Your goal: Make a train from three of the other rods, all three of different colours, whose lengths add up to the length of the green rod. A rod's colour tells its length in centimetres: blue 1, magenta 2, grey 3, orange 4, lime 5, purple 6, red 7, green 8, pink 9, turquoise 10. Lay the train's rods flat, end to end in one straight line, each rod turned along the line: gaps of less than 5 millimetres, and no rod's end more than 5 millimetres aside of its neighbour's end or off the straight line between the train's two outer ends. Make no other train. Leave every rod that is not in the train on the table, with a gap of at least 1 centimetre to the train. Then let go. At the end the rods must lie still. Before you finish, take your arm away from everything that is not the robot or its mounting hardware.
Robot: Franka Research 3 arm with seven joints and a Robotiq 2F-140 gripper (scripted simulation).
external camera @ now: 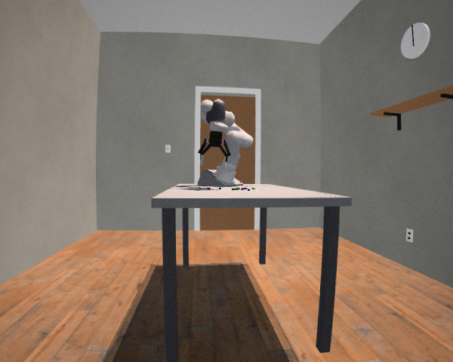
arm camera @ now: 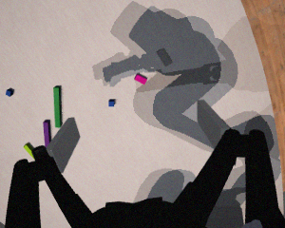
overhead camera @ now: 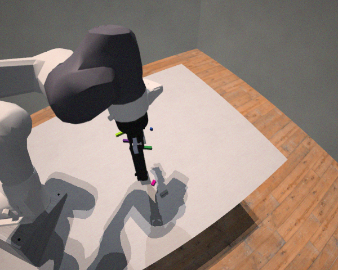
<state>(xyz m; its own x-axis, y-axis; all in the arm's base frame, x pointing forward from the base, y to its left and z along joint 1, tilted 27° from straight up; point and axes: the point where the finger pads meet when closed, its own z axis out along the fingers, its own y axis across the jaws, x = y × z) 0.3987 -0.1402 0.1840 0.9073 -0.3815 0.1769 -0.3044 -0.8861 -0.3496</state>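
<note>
Right now the magenta rod is 140 mm below my hand, 30 mm to the right of it and 10 mm ahead of it. The rest, counted from my hand: green rod (140 mm to the left, 140 mm below, 30 mm ahead); grey rod (140 mm below, 80 mm to the right, 30 mm ahead); purple rod (190 mm to the left, 140 mm below, 10 mm behind).
</note>
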